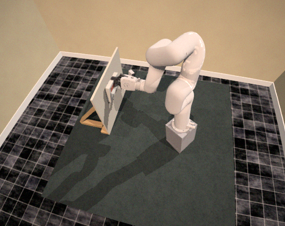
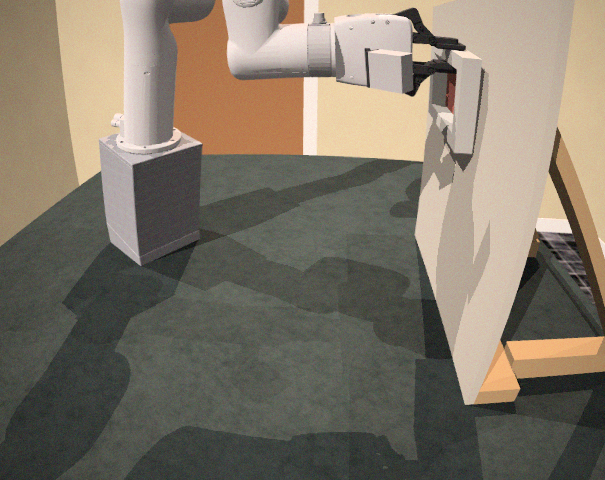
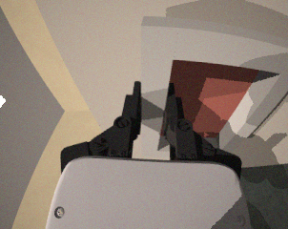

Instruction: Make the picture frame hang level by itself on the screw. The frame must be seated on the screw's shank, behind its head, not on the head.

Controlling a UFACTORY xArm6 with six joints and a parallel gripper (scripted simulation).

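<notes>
Now: the picture frame 50 mm below my hand, 30 mm to the left of it and 20 mm ahead of it. Round my hand: pale wall board (150 mm below, 40 mm ahead, 20 mm to the left).
</notes>
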